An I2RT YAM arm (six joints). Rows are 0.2 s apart.
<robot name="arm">
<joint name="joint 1" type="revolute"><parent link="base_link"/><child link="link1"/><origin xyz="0 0 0.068"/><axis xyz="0 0 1"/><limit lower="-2.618" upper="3.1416"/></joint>
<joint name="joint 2" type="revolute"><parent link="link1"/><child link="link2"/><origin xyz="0.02 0.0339 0.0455" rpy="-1.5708 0 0"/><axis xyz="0 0 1"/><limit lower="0" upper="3.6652"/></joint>
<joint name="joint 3" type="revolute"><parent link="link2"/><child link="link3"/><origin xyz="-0.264 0 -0.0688" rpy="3.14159 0 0"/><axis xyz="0 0 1"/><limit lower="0" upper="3.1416"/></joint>
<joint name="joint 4" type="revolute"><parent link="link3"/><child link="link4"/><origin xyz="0.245 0.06 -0.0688"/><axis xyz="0 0 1"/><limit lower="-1.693" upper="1.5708"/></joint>
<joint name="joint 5" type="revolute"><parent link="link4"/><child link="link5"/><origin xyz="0.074 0.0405 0.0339" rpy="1.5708 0 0"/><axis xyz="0 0 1"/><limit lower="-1.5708" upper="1.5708"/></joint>
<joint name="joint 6" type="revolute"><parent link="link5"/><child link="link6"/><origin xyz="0.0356 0 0.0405" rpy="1.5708 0 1.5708"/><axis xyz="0 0 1"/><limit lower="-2.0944" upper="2.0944"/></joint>
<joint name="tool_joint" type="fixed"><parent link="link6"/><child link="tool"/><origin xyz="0 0 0" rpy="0 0 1.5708"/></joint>
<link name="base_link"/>
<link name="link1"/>
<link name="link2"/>
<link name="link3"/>
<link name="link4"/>
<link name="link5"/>
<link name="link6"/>
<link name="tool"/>
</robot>
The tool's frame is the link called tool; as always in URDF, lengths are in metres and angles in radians.
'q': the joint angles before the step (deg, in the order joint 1, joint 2, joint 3, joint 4, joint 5, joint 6). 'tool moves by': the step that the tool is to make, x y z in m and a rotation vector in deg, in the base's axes. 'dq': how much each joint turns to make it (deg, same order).
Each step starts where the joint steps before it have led.
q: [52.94, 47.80, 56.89, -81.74, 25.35, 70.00]
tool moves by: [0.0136, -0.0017, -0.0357, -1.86, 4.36, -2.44]
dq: [-6.84, 0.55, -7.91, 5.81, -3.24, -3.98]
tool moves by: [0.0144, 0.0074, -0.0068, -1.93, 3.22, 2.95]
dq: [-2.85, 4.20, 0.03, 2.59, -2.26, -5.80]
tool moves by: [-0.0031, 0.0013, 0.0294, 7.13, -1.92, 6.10]
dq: [-0.09, -2.11, 5.42, 0.23, -5.52, -5.00]
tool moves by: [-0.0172, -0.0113, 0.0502, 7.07, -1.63, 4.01]
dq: [0.17, -2.26, 10.88, -6.73, -5.25, -1.90]
